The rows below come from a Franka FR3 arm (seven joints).
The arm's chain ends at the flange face. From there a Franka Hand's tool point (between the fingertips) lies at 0.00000 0.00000 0.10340 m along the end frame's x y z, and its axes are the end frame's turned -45 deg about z.
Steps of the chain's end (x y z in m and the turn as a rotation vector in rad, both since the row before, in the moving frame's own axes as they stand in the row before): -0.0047, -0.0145, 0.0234, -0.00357, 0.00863, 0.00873; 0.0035, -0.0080, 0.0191, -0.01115, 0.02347, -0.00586; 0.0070, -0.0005, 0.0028, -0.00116, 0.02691, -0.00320; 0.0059, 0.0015, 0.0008, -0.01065, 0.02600, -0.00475
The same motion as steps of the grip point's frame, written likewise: 0.0073, -0.0127, 0.0234, -0.00863, 0.00358, 0.00873; 0.0090, -0.0007, 0.0191, -0.02448, 0.00871, -0.00586; 0.0072, 0.0066, 0.0028, -0.01985, 0.01821, -0.00320; 0.0042, 0.0079, 0.0008, -0.02592, 0.01085, -0.00475
